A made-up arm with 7 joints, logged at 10 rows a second.
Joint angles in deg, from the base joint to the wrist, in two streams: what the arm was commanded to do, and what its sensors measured. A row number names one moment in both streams.
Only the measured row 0 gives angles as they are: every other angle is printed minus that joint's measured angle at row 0.
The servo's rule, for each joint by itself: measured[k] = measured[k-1] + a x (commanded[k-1-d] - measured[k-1]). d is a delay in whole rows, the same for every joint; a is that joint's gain. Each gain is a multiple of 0.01, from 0.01 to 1. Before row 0 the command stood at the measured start. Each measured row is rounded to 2 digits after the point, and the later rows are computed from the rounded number. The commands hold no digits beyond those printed.
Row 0, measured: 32.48 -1.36 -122.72 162.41 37.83 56.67 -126.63
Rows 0 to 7, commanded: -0.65 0.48 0.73 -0.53 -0.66 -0.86 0.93; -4.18 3.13 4.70 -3.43 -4.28 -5.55 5.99; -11.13 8.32 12.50 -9.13 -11.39 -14.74 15.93; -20.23 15.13 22.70 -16.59 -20.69 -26.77 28.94; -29.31 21.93 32.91 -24.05 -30.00 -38.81 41.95; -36.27 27.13 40.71 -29.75 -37.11 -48.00 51.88; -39.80 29.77 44.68 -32.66 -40.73 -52.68 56.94; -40.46 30.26 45.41 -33.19 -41.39 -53.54 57.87
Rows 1 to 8, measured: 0.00 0.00 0.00 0.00 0.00 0.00 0.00; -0.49 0.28 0.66 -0.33 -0.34 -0.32 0.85; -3.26 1.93 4.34 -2.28 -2.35 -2.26 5.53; -9.16 5.64 11.77 -6.60 -6.96 -6.88 14.99; -17.46 11.14 21.72 -12.89 -13.96 -14.24 27.68; -26.35 17.40 31.90 -19.92 -22.14 -23.33 40.67; -33.79 23.04 39.92 -26.11 -29.77 -32.46 50.87; -38.30 26.94 44.25 -30.24 -35.36 -39.94 56.39
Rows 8 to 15, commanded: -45.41 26.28 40.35 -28.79 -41.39 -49.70 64.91; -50.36 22.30 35.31 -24.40 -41.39 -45.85 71.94; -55.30 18.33 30.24 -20.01 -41.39 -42.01 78.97; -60.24 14.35 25.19 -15.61 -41.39 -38.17 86.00; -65.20 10.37 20.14 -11.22 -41.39 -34.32 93.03; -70.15 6.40 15.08 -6.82 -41.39 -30.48 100.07; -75.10 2.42 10.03 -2.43 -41.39 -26.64 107.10; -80.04 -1.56 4.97 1.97 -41.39 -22.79 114.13
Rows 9 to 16, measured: -39.92 28.87 45.31 -32.10 -38.44 -44.97 57.74; -44.04 27.37 40.80 -30.01 -39.94 -46.72 64.26; -48.78 24.43 35.80 -26.48 -40.68 -46.40 71.25; -53.67 20.89 30.74 -22.40 -41.04 -44.78 78.28; -58.60 17.10 25.69 -18.12 -41.22 -42.33 85.31; -63.55 13.20 20.64 -13.77 -41.31 -39.37 92.34; -68.50 9.26 15.58 -9.39 -41.35 -36.08 99.37; -73.45 5.29 10.53 -5.01 -41.37 -32.59 106.40
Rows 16 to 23, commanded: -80.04 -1.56 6.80 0.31 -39.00 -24.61 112.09; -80.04 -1.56 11.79 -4.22 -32.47 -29.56 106.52; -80.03 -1.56 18.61 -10.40 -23.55 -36.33 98.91; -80.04 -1.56 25.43 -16.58 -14.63 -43.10 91.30; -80.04 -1.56 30.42 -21.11 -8.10 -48.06 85.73; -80.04 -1.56 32.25 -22.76 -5.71 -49.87 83.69; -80.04 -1.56 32.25 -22.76 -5.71 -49.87 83.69; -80.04 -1.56 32.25 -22.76 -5.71 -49.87 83.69
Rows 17 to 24, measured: -78.39 1.32 5.47 -0.61 -41.38 -28.96 113.43; -79.63 -0.35 6.68 -0.03 -40.17 -27.35 112.21; -79.94 -1.05 11.33 -2.67 -36.24 -28.17 107.03; -80.01 -1.35 17.95 -7.54 -29.77 -31.19 99.64; -80.03 -1.47 24.76 -13.24 -22.05 -35.60 92.05; -80.04 -1.52 29.91 -18.20 -14.94 -40.21 86.30; -80.04 -1.54 32.04 -21.07 -10.23 -43.78 83.92; -80.04 -1.55 32.23 -22.13 -7.92 -46.03 83.71
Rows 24 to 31, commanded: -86.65 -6.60 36.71 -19.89 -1.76 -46.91 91.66; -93.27 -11.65 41.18 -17.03 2.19 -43.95 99.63; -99.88 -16.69 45.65 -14.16 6.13 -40.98 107.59; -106.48 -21.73 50.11 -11.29 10.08 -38.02 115.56; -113.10 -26.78 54.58 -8.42 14.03 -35.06 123.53; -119.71 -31.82 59.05 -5.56 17.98 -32.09 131.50; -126.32 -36.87 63.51 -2.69 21.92 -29.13 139.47; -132.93 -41.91 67.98 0.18 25.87 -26.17 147.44
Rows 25 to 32, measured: -80.04 -1.56 32.25 -22.53 -6.79 -47.45 83.69; -85.00 -4.48 36.31 -20.87 -4.22 -47.25 90.94; -91.20 -8.64 40.74 -18.45 -0.95 -46.03 98.85; -97.71 -13.31 45.21 -15.75 2.66 -44.16 106.80; -104.29 -18.19 49.67 -12.94 6.44 -41.89 114.77; -110.90 -23.17 54.14 -10.09 10.31 -39.36 122.74; -117.51 -28.19 58.61 -7.24 14.22 -36.67 130.71; -124.12 -33.22 63.07 -4.37 18.15 -33.88 138.68
